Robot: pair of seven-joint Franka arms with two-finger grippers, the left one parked.
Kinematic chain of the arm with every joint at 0, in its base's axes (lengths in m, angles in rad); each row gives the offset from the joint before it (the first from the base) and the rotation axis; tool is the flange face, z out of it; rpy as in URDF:
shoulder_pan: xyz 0 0 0.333 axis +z
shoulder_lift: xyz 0 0 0 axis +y
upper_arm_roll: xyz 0 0 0.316 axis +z
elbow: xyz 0.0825 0 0 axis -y
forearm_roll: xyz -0.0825 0 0.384 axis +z
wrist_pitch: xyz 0 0 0 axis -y
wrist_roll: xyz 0.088 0 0 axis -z
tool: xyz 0 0 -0.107 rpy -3.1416 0 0
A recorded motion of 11 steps. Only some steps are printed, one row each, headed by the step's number.
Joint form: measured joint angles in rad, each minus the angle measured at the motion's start. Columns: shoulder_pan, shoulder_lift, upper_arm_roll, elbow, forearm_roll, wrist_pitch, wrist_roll.
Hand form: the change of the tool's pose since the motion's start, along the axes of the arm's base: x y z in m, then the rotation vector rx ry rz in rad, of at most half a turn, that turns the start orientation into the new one. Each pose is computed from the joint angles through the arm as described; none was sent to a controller.
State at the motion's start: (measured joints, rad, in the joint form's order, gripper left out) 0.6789 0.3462 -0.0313 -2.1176 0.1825 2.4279 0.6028
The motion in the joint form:
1: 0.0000 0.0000 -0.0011 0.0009 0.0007 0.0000 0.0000
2: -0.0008 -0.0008 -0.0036 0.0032 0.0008 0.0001 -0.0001
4: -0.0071 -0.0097 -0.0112 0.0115 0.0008 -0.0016 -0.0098
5: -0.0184 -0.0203 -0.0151 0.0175 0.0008 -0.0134 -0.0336
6: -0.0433 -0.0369 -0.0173 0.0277 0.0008 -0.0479 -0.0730
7: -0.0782 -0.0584 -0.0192 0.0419 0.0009 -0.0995 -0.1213
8: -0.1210 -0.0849 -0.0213 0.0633 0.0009 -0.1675 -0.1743
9: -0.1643 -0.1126 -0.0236 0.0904 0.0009 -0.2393 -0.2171
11: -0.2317 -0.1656 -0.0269 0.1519 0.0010 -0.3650 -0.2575
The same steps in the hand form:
1: 0.0006 -0.0003 0.0004 0.0006 -0.0007 -0.0016
2: 0.0025 -0.0013 0.0017 0.0019 -0.0037 -0.0047
4: 0.0100 -0.0055 0.0100 0.0104 -0.0182 -0.0082
5: 0.0162 -0.0114 0.0176 0.0157 -0.0237 0.0018
6: 0.0253 -0.0231 0.0284 0.0184 -0.0183 0.0177
7: 0.0364 -0.0397 0.0424 0.0204 -0.0057 0.0347
8: 0.0491 -0.0604 0.0612 0.0241 0.0109 0.0505
9: 0.0614 -0.0818 0.0831 0.0301 0.0255 0.0565
11: 0.0792 -0.1155 0.1312 0.0461 0.0358 0.0435

